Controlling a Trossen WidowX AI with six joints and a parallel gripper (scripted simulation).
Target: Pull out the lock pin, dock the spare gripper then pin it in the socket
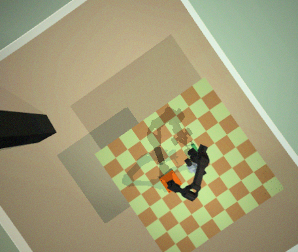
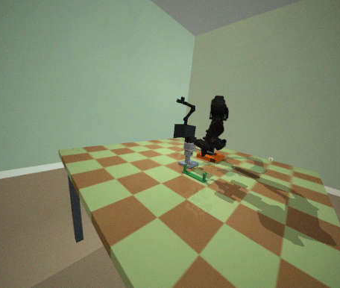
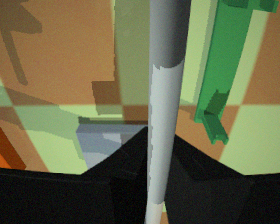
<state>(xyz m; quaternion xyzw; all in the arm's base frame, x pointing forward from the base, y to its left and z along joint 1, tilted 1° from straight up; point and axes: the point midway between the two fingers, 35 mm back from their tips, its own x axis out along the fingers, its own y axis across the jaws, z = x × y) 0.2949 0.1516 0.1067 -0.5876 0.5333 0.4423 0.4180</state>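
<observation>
Now: the mount 2 cm behind my gripper tip, 11 cm to the right of it and 4 cm below it. Also, from my gripper tip: green rest 7 cm ahead, 1 cm to the left, 7 cm below; then spare gripper 2 cm behind, 11 cm to the right, 3 cm above.
</observation>
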